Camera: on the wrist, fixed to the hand. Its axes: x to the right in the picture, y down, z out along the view.
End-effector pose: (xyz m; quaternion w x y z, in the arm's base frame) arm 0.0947 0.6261 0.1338 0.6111 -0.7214 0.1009 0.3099
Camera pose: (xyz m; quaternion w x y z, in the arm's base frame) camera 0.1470 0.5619 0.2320 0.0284 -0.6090 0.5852 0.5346
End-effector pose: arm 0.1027 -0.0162 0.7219 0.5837 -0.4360 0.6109 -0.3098
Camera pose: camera 0.0346 -0.0402 0.8281 0.4138 0.0354 0.8737 0.2532
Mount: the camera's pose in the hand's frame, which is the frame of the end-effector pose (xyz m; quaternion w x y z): -0.0298 -0.0929 -0.0835 0.6814 -0.2243 0.1578 0.6786
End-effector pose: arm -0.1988 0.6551 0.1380 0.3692 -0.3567 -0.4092 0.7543
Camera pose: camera -0.0899 0.6958 0.1926 0.2757 0.7226 0.1477 -0.6165
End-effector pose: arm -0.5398 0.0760 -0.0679 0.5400 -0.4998 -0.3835 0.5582
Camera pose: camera -0.4407 0.0487 0.0091 0.0624 0.8100 -0.0379 -0.5819
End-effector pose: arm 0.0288 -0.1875 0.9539 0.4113 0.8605 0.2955 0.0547
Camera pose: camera -0.0668 -0.1023 0.9443 0.3895 0.6860 -0.3300 0.5185
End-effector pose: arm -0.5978 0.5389 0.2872 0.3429 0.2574 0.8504 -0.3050
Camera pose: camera -0.6746 0.5268 0.3894 0.3642 0.7237 0.5273 0.2562
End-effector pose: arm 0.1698 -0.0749 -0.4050 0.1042 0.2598 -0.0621 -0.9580
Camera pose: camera 0.2220 0.0168 -0.4782 0.7892 0.2627 0.0127 -0.5550
